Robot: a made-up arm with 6 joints. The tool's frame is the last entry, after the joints.
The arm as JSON. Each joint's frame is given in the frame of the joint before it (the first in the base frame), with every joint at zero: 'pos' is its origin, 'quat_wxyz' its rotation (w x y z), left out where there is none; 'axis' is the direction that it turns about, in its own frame. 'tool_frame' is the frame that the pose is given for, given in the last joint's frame.
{
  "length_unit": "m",
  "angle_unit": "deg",
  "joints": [
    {
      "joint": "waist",
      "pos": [
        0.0,
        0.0,
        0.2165
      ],
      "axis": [
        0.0,
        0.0,
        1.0
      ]
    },
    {
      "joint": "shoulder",
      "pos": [
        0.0,
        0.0,
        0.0
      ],
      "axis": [
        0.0,
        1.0,
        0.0
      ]
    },
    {
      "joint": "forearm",
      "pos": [
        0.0,
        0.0,
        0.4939
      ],
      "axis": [
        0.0,
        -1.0,
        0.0
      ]
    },
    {
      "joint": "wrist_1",
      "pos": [
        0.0,
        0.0,
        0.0
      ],
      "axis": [
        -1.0,
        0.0,
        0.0
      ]
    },
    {
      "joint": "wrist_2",
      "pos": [
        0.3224,
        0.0,
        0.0
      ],
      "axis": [
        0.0,
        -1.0,
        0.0
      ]
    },
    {
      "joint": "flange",
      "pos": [
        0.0,
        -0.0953,
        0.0
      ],
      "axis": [
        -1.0,
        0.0,
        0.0
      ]
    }
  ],
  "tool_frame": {
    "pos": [
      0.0,
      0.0,
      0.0
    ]
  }
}
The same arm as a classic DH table. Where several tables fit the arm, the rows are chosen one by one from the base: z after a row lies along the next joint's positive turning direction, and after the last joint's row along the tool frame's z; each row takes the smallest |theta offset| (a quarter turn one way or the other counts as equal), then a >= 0, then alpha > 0; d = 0 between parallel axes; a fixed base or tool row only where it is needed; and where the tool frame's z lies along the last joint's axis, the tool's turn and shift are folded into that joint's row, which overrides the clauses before.
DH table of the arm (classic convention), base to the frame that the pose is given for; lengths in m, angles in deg. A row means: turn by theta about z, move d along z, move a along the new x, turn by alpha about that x. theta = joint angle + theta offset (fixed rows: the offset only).
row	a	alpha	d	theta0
waist	0.0000	-90.00	0.2165	0.00
shoulder	0.4939	180.00	0.0000	-90.00
forearm	0.0000	-90.00	0.0000	0.00
wrist_1	0.0000	90.00	-0.3224	0.00
wrist_2	0.0000	-90.00	0.0953	0.00
flange	0.0000	90.00	0.0000	90.00
tool (fixed)	0.0000	0.00	0.0000	-90.00

